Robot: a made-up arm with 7 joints. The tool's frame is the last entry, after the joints. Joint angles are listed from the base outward. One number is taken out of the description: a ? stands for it. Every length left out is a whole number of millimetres.
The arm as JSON. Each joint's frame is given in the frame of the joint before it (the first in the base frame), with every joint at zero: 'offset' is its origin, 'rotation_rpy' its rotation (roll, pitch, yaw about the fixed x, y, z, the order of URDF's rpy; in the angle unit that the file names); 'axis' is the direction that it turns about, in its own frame. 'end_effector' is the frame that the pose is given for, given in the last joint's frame.
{
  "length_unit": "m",
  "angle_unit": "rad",
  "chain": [
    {
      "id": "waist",
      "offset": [
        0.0,
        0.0,
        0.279
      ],
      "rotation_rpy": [
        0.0,
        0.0,
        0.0
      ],
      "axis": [
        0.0,
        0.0,
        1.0
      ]
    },
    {
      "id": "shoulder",
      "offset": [
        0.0,
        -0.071,
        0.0
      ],
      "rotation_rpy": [
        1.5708,
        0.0,
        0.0
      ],
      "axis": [
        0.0,
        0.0,
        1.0
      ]
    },
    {
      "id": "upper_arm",
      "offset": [
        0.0,
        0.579,
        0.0
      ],
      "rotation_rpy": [
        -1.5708,
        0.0,
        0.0
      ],
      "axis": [
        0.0,
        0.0,
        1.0
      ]
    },
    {
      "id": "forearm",
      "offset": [
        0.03,
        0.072,
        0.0
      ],
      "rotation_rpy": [
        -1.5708,
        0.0,
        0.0
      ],
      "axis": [
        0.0,
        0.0,
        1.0
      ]
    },
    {
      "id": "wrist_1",
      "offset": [
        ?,
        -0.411,
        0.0
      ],
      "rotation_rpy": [
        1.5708,
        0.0,
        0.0
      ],
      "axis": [
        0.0,
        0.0,
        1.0
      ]
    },
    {
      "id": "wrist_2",
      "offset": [
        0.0,
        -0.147,
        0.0
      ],
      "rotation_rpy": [
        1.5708,
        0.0,
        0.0
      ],
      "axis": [
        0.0,
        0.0,
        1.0
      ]
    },
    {
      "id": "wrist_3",
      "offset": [
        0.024,
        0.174,
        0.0
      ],
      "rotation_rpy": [
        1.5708,
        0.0,
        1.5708
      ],
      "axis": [
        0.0,
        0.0,
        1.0
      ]
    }
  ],
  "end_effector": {
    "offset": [
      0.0,
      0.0,
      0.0
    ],
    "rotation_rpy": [
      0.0,
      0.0,
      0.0
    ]
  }
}
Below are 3 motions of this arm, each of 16 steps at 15 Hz.
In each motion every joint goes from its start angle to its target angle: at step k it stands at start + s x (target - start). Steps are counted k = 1, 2, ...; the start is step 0. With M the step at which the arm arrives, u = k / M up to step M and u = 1 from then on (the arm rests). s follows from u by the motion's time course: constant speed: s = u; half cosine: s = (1 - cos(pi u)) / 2; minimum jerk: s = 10 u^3 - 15 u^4 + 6 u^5.
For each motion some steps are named. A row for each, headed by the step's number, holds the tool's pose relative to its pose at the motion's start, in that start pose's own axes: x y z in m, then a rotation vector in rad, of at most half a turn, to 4 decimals.
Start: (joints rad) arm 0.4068 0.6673 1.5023 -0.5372 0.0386 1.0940 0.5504
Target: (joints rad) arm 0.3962 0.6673 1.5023 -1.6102 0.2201 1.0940 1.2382
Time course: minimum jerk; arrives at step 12
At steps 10, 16:
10: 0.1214 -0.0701 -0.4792 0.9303 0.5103 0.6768
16: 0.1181 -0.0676 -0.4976 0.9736 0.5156 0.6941

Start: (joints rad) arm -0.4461 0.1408 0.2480 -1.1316 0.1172 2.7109 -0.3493
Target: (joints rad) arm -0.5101 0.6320 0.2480 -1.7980 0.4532 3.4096 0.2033
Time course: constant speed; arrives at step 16
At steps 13, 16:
13: 0.0278 -0.1184 0.2004 -0.5189 1.4151 0.7333
16: 0.0447 -0.1534 0.2598 -0.5905 1.7717 0.8580

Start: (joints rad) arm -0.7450 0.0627 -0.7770 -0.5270 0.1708 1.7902 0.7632
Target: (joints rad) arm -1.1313 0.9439 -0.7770 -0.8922 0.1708 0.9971 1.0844
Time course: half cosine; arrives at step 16
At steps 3, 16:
3: 0.0637 -0.0349 0.0259 0.0151 0.0165 -0.0274
16: 0.5350 -0.7021 -0.0503 0.2447 0.2428 -0.2443

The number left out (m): -0.022
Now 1 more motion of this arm.
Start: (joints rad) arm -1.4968 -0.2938 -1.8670 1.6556 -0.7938 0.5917 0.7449
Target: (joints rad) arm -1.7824 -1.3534 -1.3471 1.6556 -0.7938 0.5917 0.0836
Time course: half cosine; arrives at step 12
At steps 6, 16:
6: -0.1955 -0.3527 -0.1911 -0.3200 0.2935 -0.6713
16: -0.5399 -0.6888 -0.0524 -0.7385 0.3216 -1.4381

